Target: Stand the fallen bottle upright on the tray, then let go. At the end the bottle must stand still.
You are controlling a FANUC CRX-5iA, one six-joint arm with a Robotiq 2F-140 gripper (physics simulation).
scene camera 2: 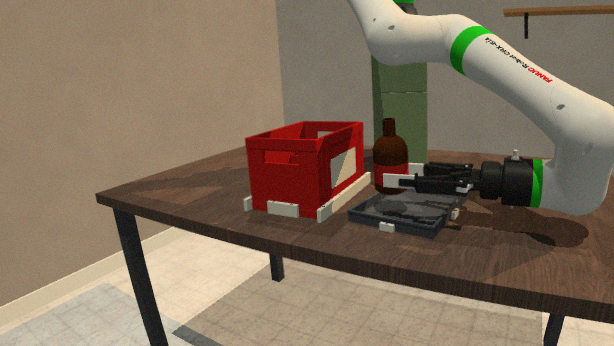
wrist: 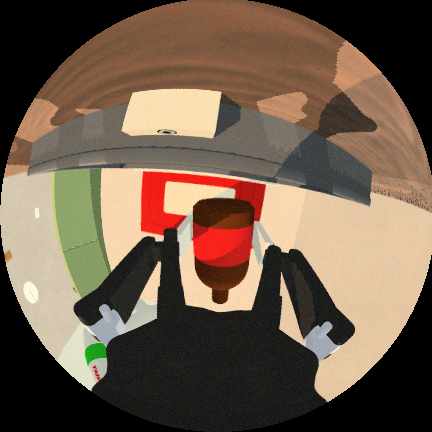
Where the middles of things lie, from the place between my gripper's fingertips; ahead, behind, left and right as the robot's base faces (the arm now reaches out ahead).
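Positions counted from my hand: dark grey tray [scene camera 2: 424,215], 40 mm to the left, 50 mm behind, 80 mm below; red crate [scene camera 2: 290,164], 230 mm to the right, 30 mm behind; brown bottle [scene camera 2: 390,153], 40 mm above.
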